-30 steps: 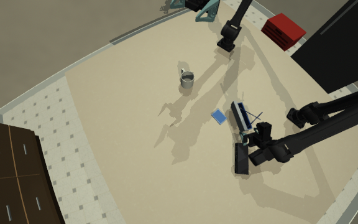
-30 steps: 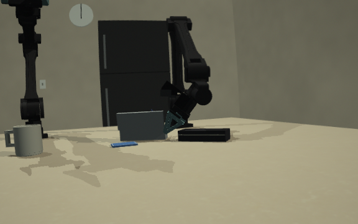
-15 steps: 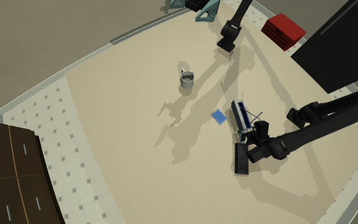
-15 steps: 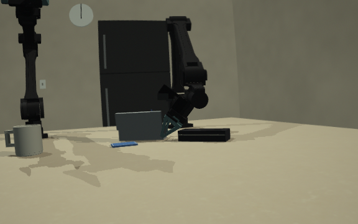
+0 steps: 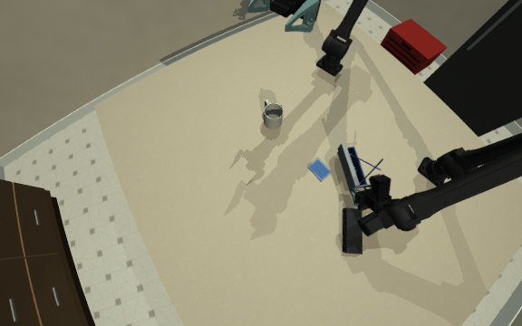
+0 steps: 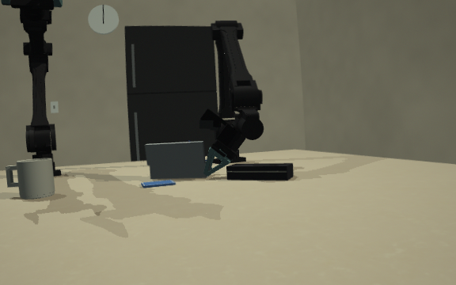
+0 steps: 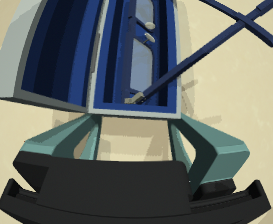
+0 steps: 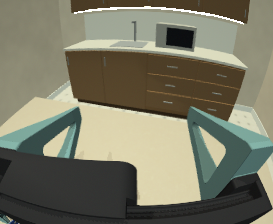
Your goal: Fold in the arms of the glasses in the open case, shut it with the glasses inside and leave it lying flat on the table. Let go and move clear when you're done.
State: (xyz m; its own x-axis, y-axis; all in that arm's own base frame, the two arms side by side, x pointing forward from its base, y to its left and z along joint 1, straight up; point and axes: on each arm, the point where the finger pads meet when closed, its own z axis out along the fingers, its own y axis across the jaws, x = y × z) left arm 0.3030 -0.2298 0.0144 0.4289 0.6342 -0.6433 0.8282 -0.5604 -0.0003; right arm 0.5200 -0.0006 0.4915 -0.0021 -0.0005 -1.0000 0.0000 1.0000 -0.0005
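The glasses case is 44 cm below my right hand, 33 cm to the left of it and 17 cm behind it. Also, from my right hand: blue cloth (49 cm below, 27 cm to the left, 8 cm behind); black box (52 cm to the left, 47 cm below, 3 cm behind).
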